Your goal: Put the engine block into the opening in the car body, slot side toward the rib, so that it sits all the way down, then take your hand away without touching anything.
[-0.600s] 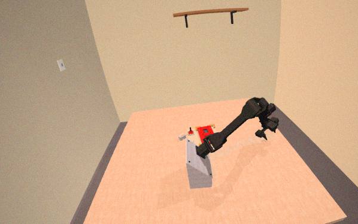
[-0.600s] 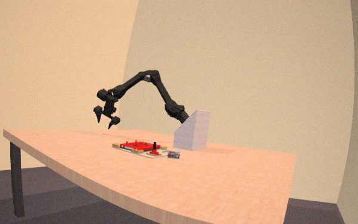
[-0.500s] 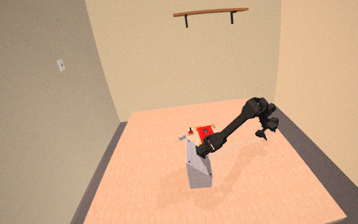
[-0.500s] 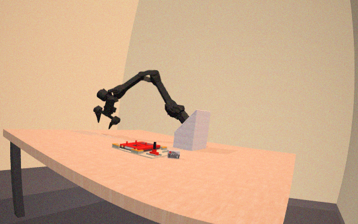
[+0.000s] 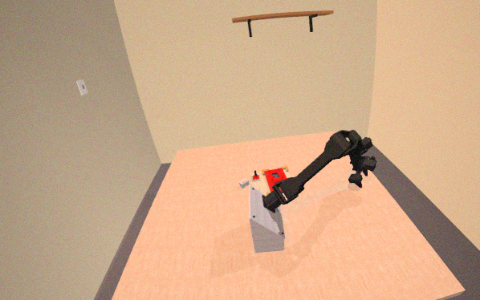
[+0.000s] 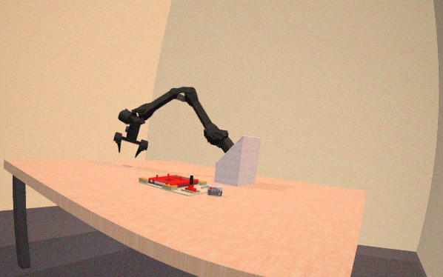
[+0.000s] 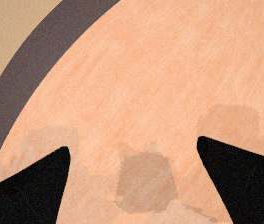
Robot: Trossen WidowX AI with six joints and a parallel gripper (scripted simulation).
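The grey engine block lies 62 cm to the left of my gripper tip, 17 cm ahead of it and 4 cm below it.
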